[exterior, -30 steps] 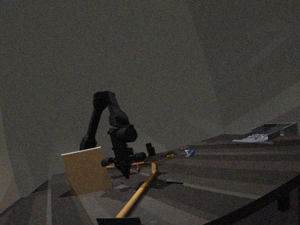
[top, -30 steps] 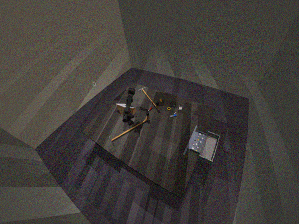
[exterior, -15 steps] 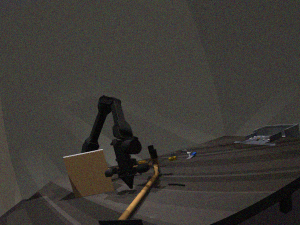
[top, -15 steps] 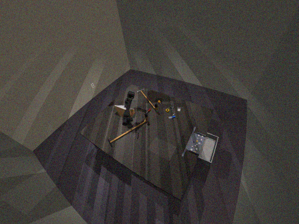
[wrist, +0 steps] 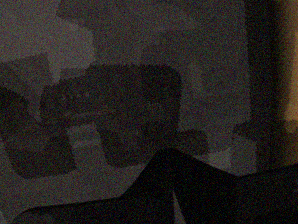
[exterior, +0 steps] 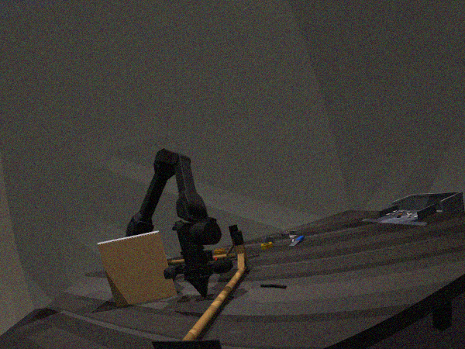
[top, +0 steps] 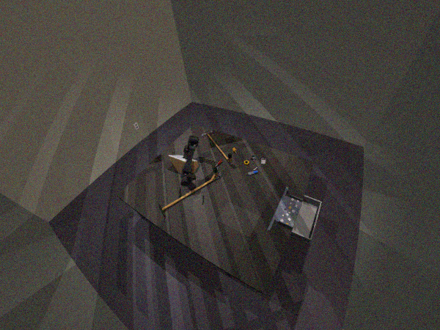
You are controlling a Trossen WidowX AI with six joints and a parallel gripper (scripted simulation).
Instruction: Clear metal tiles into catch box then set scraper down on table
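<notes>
The long scraper lies 60 mm ahead of my gripper tip, 50 mm above it and 40 mm to the right of it. The rest, counted from my gripper tip: red-handled tool (380 mm to the left, 40 mm ahead); then blue piece (480 mm to the left, 390 mm ahead); then yellow ring (550 mm to the left, 260 mm ahead).
</notes>
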